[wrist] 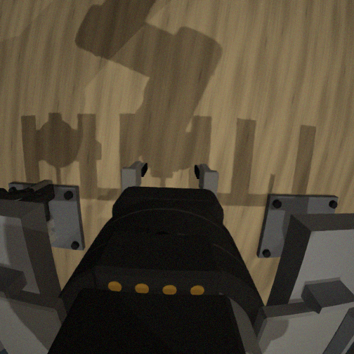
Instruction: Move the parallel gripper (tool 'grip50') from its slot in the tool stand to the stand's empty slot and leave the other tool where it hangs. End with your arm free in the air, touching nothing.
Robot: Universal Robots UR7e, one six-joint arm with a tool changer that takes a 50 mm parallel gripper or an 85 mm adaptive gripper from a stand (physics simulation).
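Note:
The parallel gripper (pixel 171 171) hangs in the middle of the wrist view, its dark body between two grey stand uprights. Its two short grey fingers with black pads are apart, with nothing between them. A row of gold contacts (pixel 169 289) shows on its upper part, beside the black block at the bottom of the view. Whether the coupling is fully seated is hidden. The tool stand (pixel 327 250) shows as pale grey brackets on both sides. Black parts of the other tool (pixel 37 192) show at the left edge. The empty slot itself does not show; the stand's shadow has an unoccupied gap at the right.
Bolted grey foot plates (pixel 67 215) (pixel 272 235) stand on the wooden table top (pixel 300 60) to the left and right of the gripper. Shadows of the arm, the stand's uprights and the hanging tools lie across the wood.

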